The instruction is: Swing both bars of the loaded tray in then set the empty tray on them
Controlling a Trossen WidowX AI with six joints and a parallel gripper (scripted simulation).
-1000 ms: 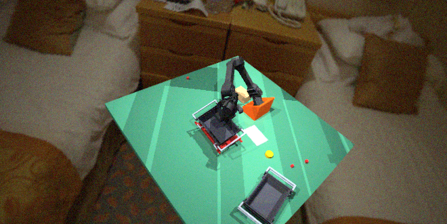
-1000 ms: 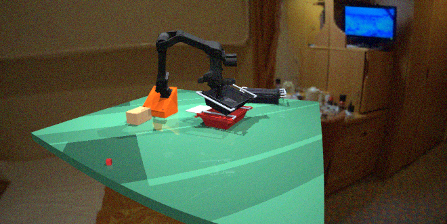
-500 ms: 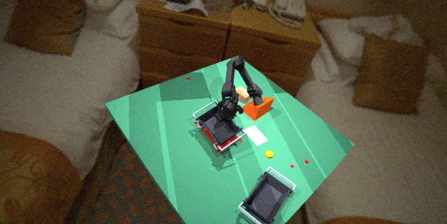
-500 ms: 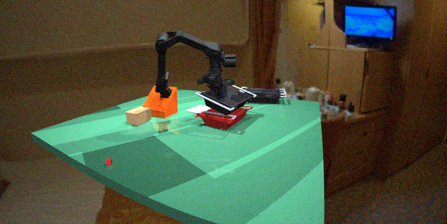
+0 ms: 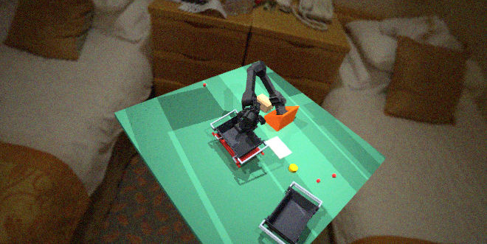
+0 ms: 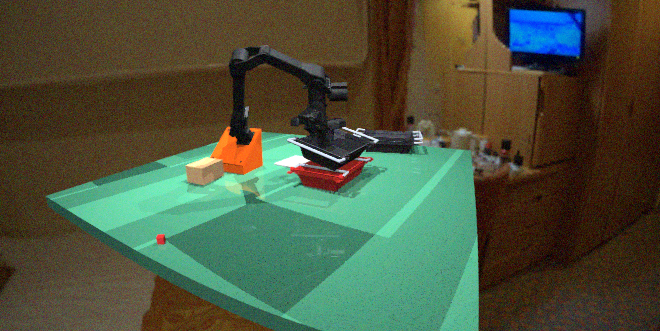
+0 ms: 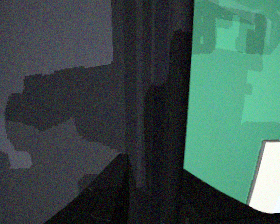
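Right now the black tray is 7 cm ahead of my gripper tip, 1 cm to the right of it and 2 cm above it. Also, from my gripper tip: tan block: 37 cm behind, 17 cm to the right, 8 cm below; yellow disc: 11 cm behind, 31 cm to the left, 10 cm below; white card: 16 cm behind, 15 cm to the left, 10 cm below.
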